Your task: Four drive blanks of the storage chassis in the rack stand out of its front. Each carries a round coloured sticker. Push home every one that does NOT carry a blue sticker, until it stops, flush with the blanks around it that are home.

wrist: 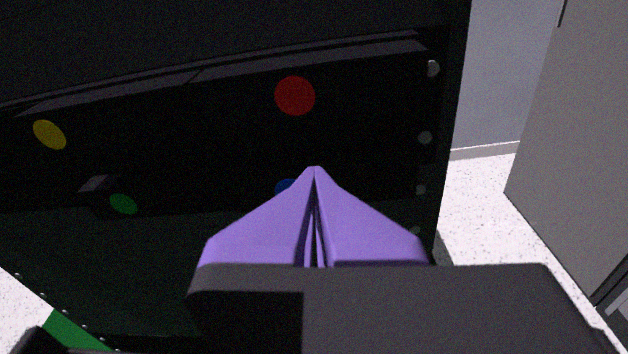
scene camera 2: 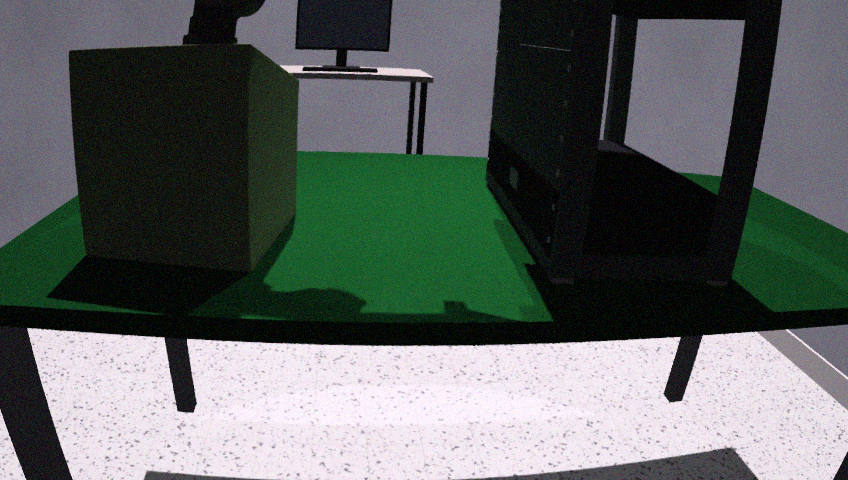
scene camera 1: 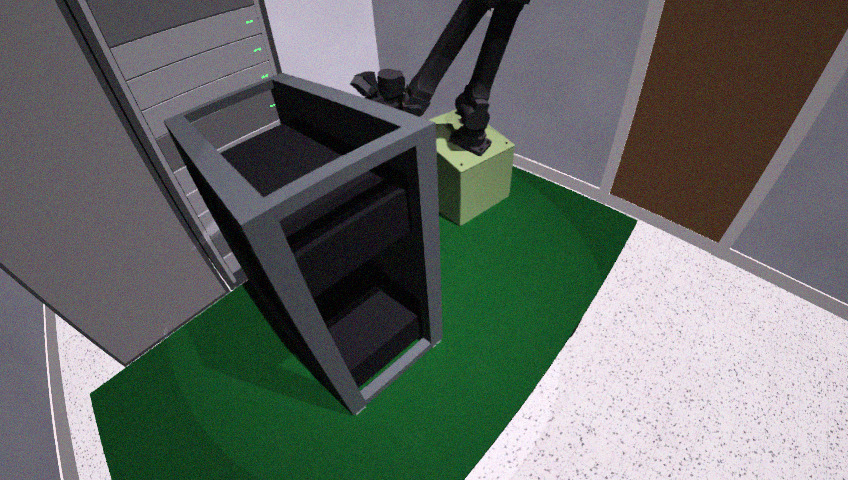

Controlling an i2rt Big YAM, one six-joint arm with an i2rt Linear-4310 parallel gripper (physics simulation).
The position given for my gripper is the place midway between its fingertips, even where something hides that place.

Note:
In view: my gripper (wrist: 314,177) and an open-frame rack (scene camera 1: 333,215).
The open-frame rack shows as well in the wrist view (wrist: 138,138) and in scene camera 2 (scene camera 2: 568,192).

